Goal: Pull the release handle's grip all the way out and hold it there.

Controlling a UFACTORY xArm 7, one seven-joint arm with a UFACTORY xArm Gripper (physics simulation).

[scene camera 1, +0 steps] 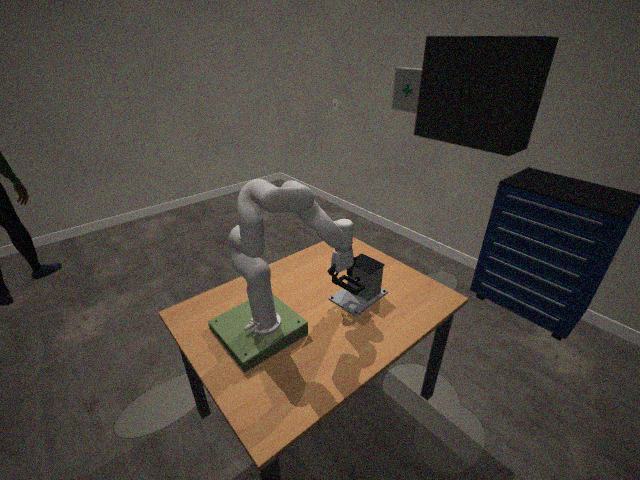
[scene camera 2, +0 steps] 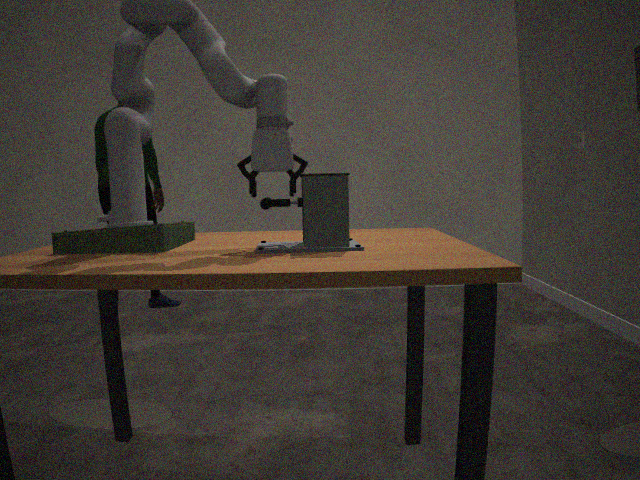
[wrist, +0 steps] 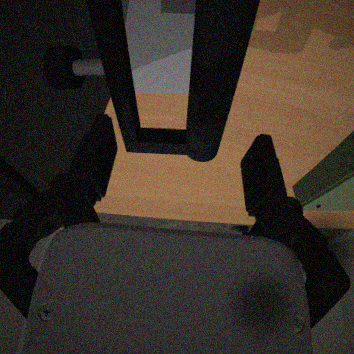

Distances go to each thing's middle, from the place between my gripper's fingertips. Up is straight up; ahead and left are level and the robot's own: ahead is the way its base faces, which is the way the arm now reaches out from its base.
The metal plate (scene camera 1: 355,305) is 120 mm below my hand, 80 mm ahead of it and 40 mm to the right of it.
